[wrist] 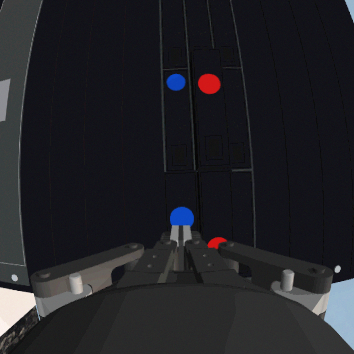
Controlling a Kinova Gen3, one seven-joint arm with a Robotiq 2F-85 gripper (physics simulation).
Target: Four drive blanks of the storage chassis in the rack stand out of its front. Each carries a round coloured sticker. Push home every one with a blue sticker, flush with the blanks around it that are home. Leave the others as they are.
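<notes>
The black storage chassis (110,125) fills most of the wrist view. An upper blank with a blue sticker (176,82) is left of a blank with a red sticker (209,83). That red sticker looks larger, and its blank stands out beyond the blue one beside it. Below, a blank with a blue sticker (181,217) is straight ahead of the fingertips; how far it stands out is unclear. A lower red sticker (217,243) is partly hidden by the gripper. My gripper (180,236) is shut and empty, its tips overlapping the lower blue sticker's bottom edge in view; contact cannot be told.
A grey rack side strip (31,150) with a light patch (4,100) runs along the left. Small round screw heads (14,278) (337,269) sit near the lower corners of the front. Thin light lines mark seams between the blanks. A dark speckled surface (20,327) shows at lower left.
</notes>
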